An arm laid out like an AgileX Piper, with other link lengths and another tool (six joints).
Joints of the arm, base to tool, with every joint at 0 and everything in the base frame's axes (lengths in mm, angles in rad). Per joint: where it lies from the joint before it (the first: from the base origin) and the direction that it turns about. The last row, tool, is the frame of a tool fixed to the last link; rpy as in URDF.
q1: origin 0 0 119.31 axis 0 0 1
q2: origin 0 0 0 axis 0 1 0
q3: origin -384.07 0 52.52 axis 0 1 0
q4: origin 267.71 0 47.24 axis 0.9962 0 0.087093
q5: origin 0 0 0 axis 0 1 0
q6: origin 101.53 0 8.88 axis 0.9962 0 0.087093
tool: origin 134.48 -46 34.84 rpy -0.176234 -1.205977 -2.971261
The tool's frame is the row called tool.
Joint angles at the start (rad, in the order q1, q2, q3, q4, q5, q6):
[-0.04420, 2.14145, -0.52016, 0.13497, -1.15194, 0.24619]
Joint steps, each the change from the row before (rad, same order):
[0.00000, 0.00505, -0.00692, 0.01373, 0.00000, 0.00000]
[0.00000, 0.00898, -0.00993, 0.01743, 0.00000, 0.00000]
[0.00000, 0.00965, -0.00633, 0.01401, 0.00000, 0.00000]
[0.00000, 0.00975, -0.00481, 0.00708, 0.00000, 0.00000]
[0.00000, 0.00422, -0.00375, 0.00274, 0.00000, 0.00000]
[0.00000, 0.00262, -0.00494, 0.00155, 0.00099, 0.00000]
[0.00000, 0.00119, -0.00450, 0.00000, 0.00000, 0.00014]
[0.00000, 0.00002, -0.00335, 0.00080, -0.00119, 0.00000]
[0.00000, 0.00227, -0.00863, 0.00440, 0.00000, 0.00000]
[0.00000, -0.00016, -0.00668, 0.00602, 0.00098, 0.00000]
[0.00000, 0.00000, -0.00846, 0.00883, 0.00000, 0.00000]
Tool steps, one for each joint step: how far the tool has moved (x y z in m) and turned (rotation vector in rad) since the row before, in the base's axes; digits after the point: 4 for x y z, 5 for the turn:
[0.0009, -0.0030, -0.0008, 0.00043, -0.00189, -0.01372]
[0.0013, -0.0038, -0.0021, 0.00064, -0.00098, -0.01742]
[0.0003, -0.0030, -0.0034, 0.00068, 0.00329, -0.01400]
[0.0004, -0.0015, -0.0038, 0.00046, 0.00492, -0.00708]
[0.0008, -0.0006, -0.0012, 0.00011, 0.00047, -0.00274]
[0.0013, -0.0004, -0.0003, 0.00018, -0.00136, -0.00154]
[0.0015, -0.0001, 0.0005, -0.00002, -0.00334, -0.00005]
[0.0012, -0.0002, 0.0011, -0.00039, -0.00449, -0.00081]
[0.0024, -0.0010, 0.0010, -0.00009, -0.00636, -0.00440]
[0.0016, -0.0013, 0.0015, 0.00023, -0.00590, -0.00600]
[0.0020, -0.0019, 0.0021, 0.00013, -0.00847, -0.00882]

